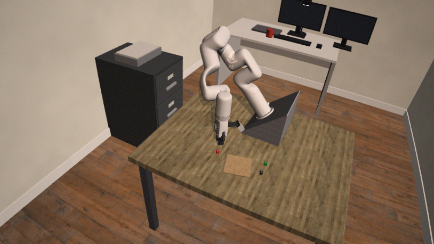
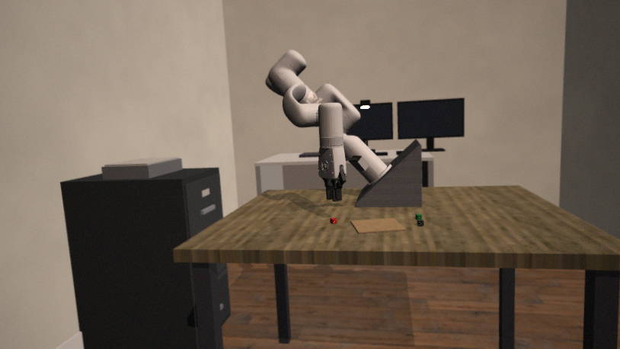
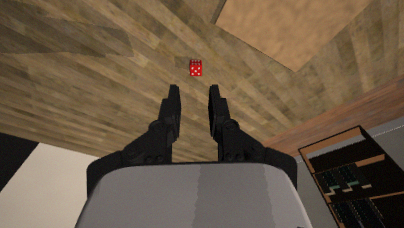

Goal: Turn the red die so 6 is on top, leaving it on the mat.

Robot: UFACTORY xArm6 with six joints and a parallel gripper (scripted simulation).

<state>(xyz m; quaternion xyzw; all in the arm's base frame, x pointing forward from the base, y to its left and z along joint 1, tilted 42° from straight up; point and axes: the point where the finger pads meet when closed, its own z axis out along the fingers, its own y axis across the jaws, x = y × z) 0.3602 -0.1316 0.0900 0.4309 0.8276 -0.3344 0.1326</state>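
Right now my hand is 90 mm above the red die and 10 mm short of it. Also, from my hand: tan mat: 130 mm to the left, 90 mm below, 50 mm ahead; then black die: 260 mm to the left, 90 mm below, 50 mm ahead; then green die: 270 mm to the left, 90 mm below, 30 mm behind.
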